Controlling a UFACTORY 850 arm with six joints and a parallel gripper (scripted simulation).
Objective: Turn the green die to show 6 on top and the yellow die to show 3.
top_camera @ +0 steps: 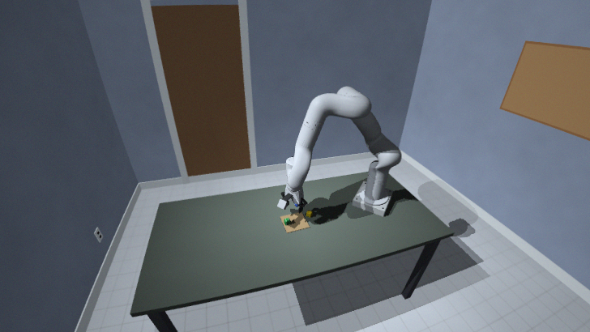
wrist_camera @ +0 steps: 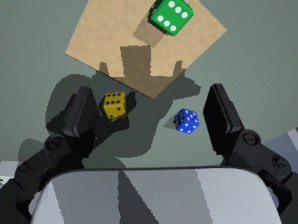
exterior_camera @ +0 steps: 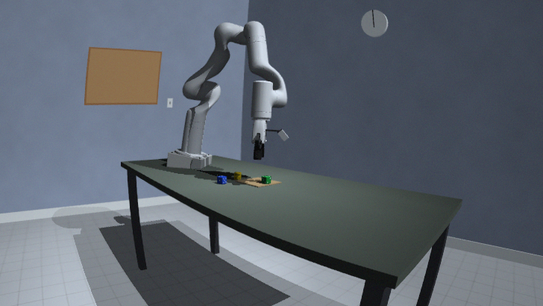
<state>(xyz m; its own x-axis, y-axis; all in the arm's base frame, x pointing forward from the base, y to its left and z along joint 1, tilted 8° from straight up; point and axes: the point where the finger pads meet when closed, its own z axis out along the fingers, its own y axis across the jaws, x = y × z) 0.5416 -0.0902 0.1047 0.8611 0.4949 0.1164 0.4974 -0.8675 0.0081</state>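
The yellow die lies 11 cm behind my hand and 10 cm below it. From my hand the other things lie so: green die: 4 cm ahead, 9 cm below; then tan mat: 1 cm to the left, 11 cm below; then blue die: 9 cm behind, 13 cm to the right, 10 cm below.
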